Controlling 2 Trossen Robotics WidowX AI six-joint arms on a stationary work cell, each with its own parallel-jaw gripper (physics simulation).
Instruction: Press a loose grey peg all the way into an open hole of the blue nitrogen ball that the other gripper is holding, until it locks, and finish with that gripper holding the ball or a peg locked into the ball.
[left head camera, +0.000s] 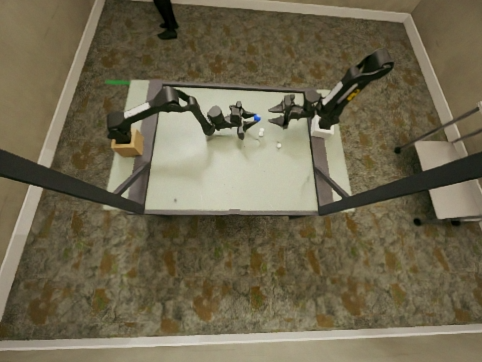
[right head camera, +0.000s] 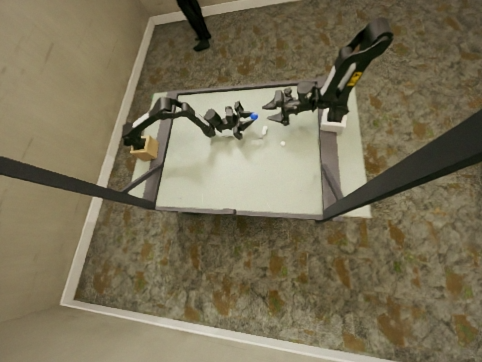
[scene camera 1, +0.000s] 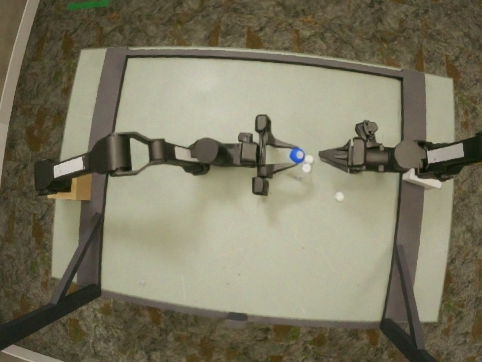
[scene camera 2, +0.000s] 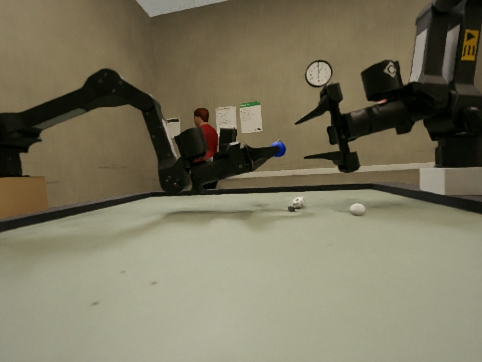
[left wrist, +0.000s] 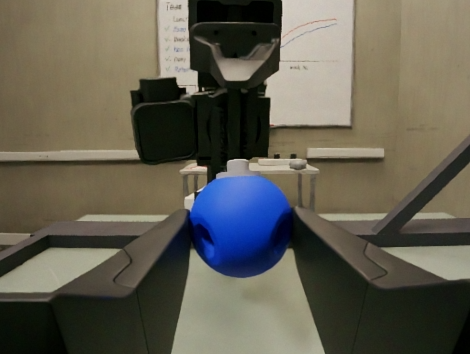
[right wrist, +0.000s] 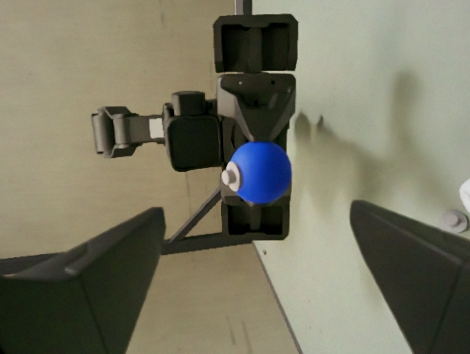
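Pixels of known places: left gripper, fingertip midpoint: (left head camera: 257, 117) (right head camera: 254, 116) (scene camera 1: 298, 155) (scene camera 2: 278, 149) (left wrist: 240, 219) (right wrist: 260, 173); right gripper, fingertip midpoint: (left head camera: 267, 115) (right head camera: 264, 113) (scene camera 1: 319, 156) (scene camera 2: 299, 140) (left wrist: 235, 165) (right wrist: 256, 214); left arm's base, link origin: (left head camera: 123, 137) (right head camera: 140, 144) (scene camera 1: 62, 180); right arm's base, link origin: (left head camera: 324, 124) (right head camera: 334, 116) (scene camera 1: 429, 165) (scene camera 2: 460, 167).
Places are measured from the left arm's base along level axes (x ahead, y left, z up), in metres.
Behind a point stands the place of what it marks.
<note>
The blue ball (left head camera: 257, 118) {z 0.041, x 0.623, y 0.064 m} (scene camera 1: 294, 158) {z 0.043, x 0.618, y 0.068 m} (scene camera 2: 279, 148) {z 0.029, x 0.628, y 0.059 m} (left wrist: 241, 235) {z 0.031, x 0.607, y 0.077 m} (right wrist: 265, 172) {z 0.031, x 0.642, y 0.082 m} is held above the table by my left gripper (scene camera 1: 298, 157) {z 0.029, x 0.628, y 0.076 m} (left wrist: 240, 219) {z 0.029, x 0.628, y 0.076 m}, shut on its two sides. A grey peg (left wrist: 238, 167) {z 0.048, x 0.627, y 0.077 m} (right wrist: 230, 176) {z 0.048, x 0.634, y 0.078 m} stands in the ball's top, its flange close to the surface; whether it is locked, I cannot tell. Two open holes show on the ball's near side in the left wrist view. My right gripper (left head camera: 270, 115) {z 0.044, x 0.674, y 0.076 m} (scene camera 2: 300, 140) {z 0.044, x 0.674, y 0.076 m} is open and empty, a short gap away, facing the ball. A small grey piece (scene camera 2: 291, 208) {z -0.098, x 0.645, y 0.030 m} (right wrist: 453, 220) {z -0.094, x 0.648, y 0.038 m}, seemingly a peg, lies on the table.
A white ball-like piece (scene camera 1: 306, 168) {z -0.090, x 0.662, y 0.061 m} (scene camera 2: 298, 202) {z -0.090, x 0.663, y 0.050 m} lies beside the small grey piece, below the gap between the grippers. Another white ball (left head camera: 279, 145) {z -0.087, x 0.756, y -0.015 m} (scene camera 1: 339, 196) {z -0.085, x 0.754, y -0.011 m} (scene camera 2: 357, 209) {z -0.093, x 0.751, y -0.021 m} lies apart on the table. A dark raised frame (scene camera 1: 250, 54) {z -0.084, x 0.503, y 0.383 m} edges the table top.
</note>
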